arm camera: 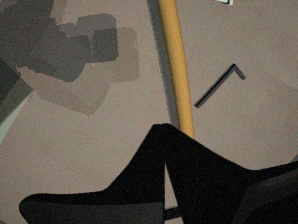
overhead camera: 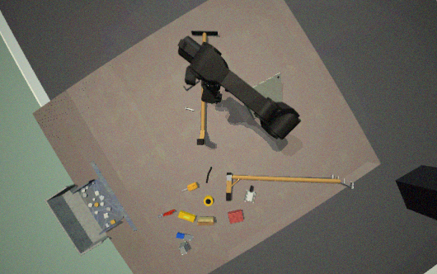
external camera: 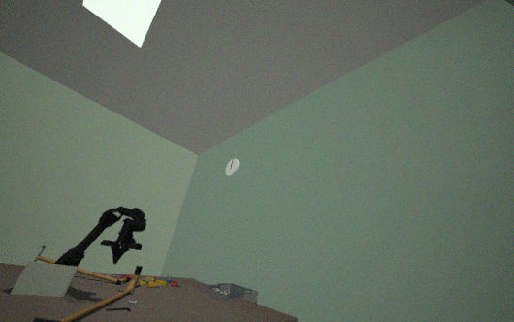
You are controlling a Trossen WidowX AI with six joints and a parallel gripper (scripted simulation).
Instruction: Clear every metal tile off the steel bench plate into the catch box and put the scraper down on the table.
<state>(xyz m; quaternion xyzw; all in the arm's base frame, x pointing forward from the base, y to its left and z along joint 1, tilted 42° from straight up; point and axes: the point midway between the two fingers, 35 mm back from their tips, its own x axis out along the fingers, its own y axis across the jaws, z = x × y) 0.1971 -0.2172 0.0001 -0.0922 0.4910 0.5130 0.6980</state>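
Now: gripper tip 160 mm above the hex key, 110 mm to the left of it and 90 mm short of it. The rest, counted from my gripper tip: long orange-handled tool: 600 mm to the left, 120 mm below, 110 mm behind; red block: 640 mm to the left, 180 mm ahead, 150 mm below; yellow ring: 490 mm to the left, 280 mm ahead, 160 mm below.
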